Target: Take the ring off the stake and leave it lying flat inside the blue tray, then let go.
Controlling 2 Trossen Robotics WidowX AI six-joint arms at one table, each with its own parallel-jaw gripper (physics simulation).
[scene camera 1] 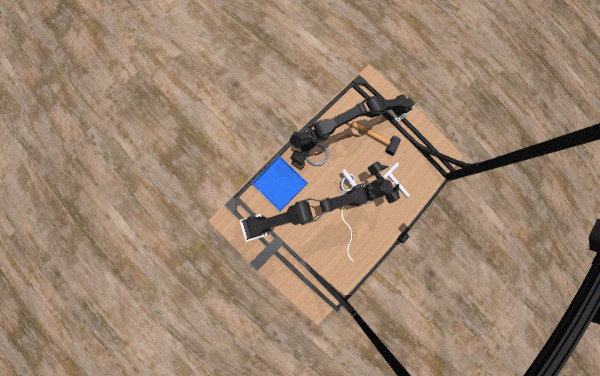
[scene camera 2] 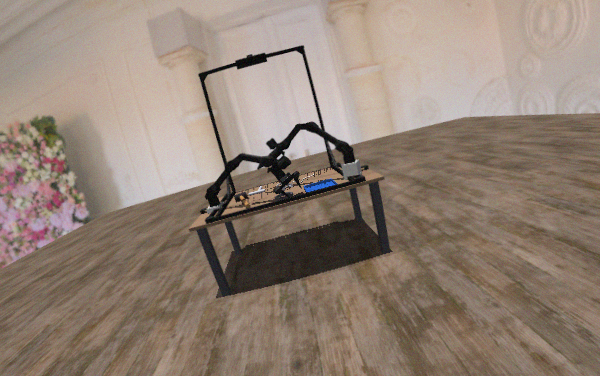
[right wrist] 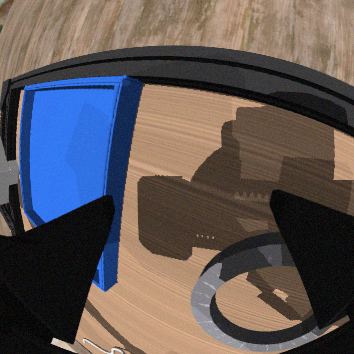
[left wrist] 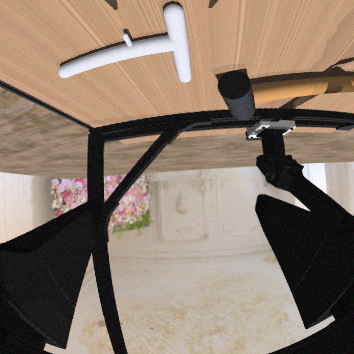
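A grey ring lies flat on the table, beside the empty blue tray. A small white loop surrounds or touches a short white rod, partly hidden by the left arm; whether they are the named ring and stake, I cannot tell. My right gripper is open and empty, pointing down above the table between the tray and the grey ring; one finger overlaps the ring in its wrist view. My left gripper is open and empty, raised near the white T-shaped piece.
A mallet with an orange handle lies near the right arm's base. A thin white cord lies on the table beyond the left arm. The two arms reach across each other. A black frame bar runs along the table edge behind the tray.
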